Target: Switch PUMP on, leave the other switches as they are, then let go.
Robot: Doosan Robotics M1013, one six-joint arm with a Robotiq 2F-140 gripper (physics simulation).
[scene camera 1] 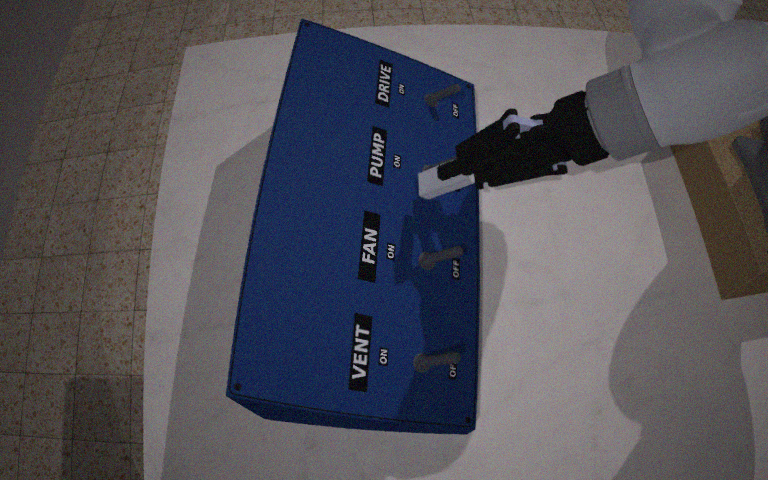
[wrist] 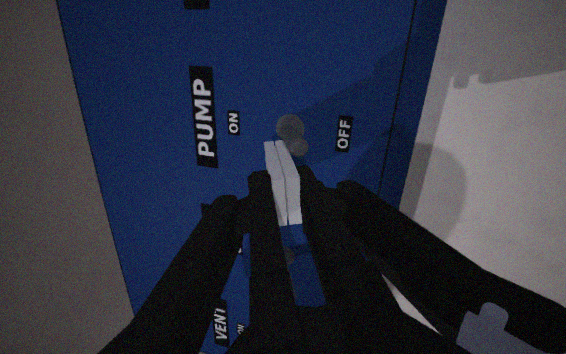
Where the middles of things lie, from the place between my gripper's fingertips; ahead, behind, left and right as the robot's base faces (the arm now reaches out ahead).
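My gripper: 20 mm above the blue switch panel point(scene camera 1: 338, 305), 30 mm to the right of it, 60 mm short of it.
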